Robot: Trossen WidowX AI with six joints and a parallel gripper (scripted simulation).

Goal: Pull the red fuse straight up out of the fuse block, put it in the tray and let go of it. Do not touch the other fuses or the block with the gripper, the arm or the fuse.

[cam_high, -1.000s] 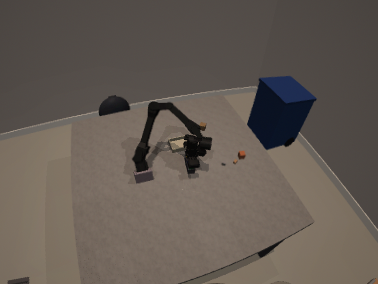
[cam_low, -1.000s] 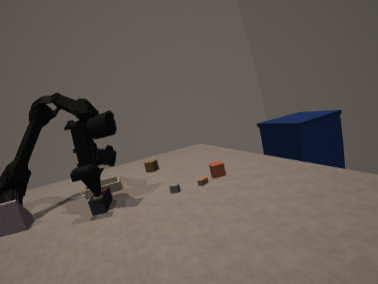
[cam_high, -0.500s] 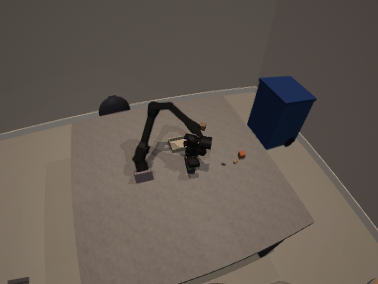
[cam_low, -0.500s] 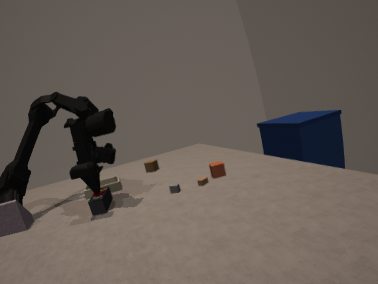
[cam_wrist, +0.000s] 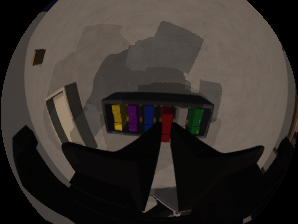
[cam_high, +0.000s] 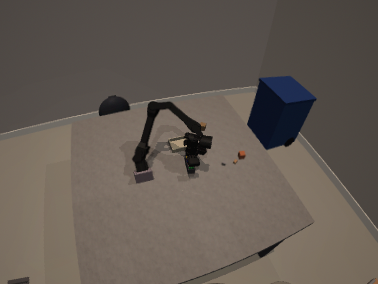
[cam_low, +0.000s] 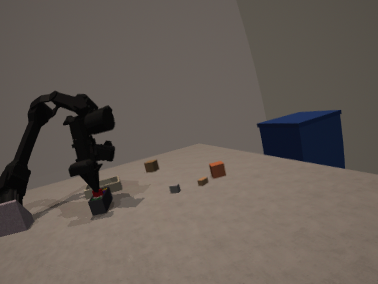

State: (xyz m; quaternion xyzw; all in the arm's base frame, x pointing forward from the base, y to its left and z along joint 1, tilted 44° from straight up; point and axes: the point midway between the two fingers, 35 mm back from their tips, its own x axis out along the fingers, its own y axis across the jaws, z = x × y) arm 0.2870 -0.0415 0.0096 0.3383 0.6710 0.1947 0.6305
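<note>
Now: the beige tray 1 cm ahead of my gripper tip, 19 cm to the left of it and 5 cm below it. Also, from my gripper tip: red fuse (1 cm below).
</note>
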